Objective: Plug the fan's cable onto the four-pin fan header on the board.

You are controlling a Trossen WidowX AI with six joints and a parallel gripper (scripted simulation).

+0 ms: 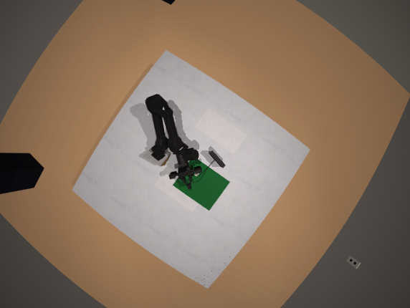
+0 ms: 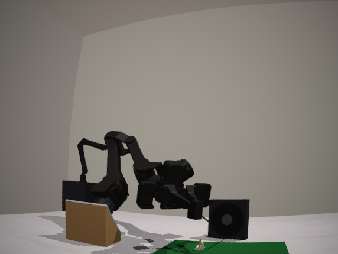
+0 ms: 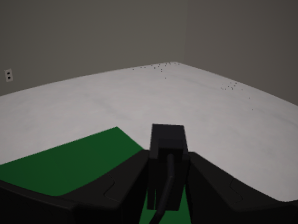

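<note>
The four-pin header lies 7 cm to the left of my gripper tip and 12 cm below it. From my gripper tip the other things lie so: green board (6 cm ahead, 3 cm to the left, 14 cm below); black fan (4 cm ahead, 22 cm to the left, 6 cm below); black fan plug (1 cm below).
</note>
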